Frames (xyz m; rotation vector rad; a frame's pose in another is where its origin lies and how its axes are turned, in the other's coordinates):
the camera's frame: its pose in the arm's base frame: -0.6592 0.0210 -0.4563 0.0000 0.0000 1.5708
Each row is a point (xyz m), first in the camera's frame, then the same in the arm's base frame.
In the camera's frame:
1: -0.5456 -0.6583 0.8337
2: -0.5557 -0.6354 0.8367
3: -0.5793 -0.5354 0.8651
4: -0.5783 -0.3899 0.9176
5: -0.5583 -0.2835 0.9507
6: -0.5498 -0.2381 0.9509
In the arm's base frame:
1: -0.0009 -0.5246 0.3774
2: -0.0238 -0.5347 0.3804
3: -0.1238 -0.5583 0.4088
4: -0.2693 -0.5573 0.4613
5: -0.3757 -0.5373 0.4944
6: -0.4211 -0.5288 0.4946

